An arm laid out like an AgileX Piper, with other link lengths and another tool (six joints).
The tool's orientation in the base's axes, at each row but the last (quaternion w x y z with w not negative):
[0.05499 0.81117 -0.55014 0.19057]
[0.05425 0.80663 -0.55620 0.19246]
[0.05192 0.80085 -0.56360 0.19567]
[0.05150 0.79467 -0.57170 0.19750]
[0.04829 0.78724 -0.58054 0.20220]
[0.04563 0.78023 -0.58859 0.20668]
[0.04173 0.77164 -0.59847 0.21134]
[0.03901 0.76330 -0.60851 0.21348]
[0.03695 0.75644 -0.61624 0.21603]
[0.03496 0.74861 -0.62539 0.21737]
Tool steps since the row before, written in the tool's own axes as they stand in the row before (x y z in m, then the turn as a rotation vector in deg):
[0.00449 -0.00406 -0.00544 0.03 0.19 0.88]
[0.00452 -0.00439 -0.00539 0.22 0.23 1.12]
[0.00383 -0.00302 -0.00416 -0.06 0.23 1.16]
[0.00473 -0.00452 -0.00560 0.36 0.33 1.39]
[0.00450 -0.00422 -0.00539 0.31 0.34 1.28]
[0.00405 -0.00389 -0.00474 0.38 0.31 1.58]
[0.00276 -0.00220 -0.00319 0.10 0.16 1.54]
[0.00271 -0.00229 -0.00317 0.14 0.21 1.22]
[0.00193 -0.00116 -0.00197 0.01 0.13 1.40]
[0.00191 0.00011 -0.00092 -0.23 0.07 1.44]
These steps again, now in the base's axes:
[0.00380 -0.00071 0.00716 0.05 -0.36 -0.82]
[0.00407 -0.00069 0.00719 0.14 -0.62 -0.98]
[0.00283 -0.00103 0.00566 0.07 -0.38 -1.12]
[0.00404 -0.00094 0.00755 0.14 -0.86 -1.19]
[0.00362 -0.00099 0.00728 0.09 -0.78 -1.11]
[0.00327 -0.00097 0.00651 0.22 -0.93 -1.35]
[0.00173 -0.00087 0.00435 0.29 -0.62 -1.39]
[0.00174 -0.00087 0.00434 0.16 -0.57 -1.09]
[0.00083 -0.00086 0.00274 0.27 -0.49 -1.29]
[-0.00013 -0.00148 0.00151 0.31 -0.27 -1.40]

